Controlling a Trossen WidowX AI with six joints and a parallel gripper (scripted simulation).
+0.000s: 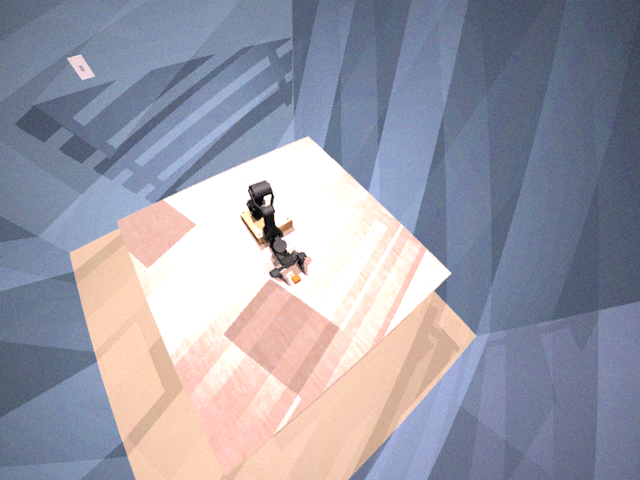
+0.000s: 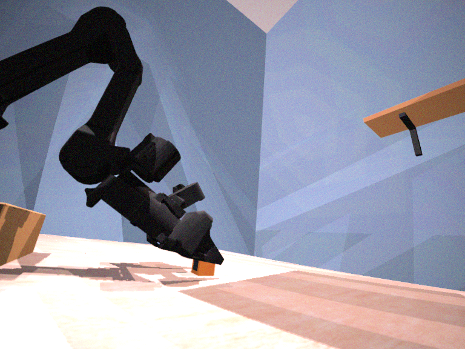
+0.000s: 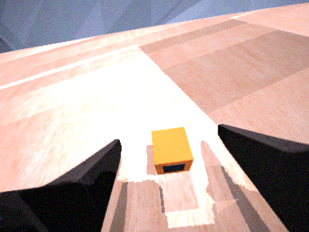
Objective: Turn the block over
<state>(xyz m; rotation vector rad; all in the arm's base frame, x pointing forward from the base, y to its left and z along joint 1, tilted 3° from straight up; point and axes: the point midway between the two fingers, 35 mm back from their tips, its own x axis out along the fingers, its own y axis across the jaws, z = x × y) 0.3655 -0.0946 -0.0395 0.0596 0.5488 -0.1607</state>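
Right now the block is 2 cm behind my gripper tip and 1 cm below it.
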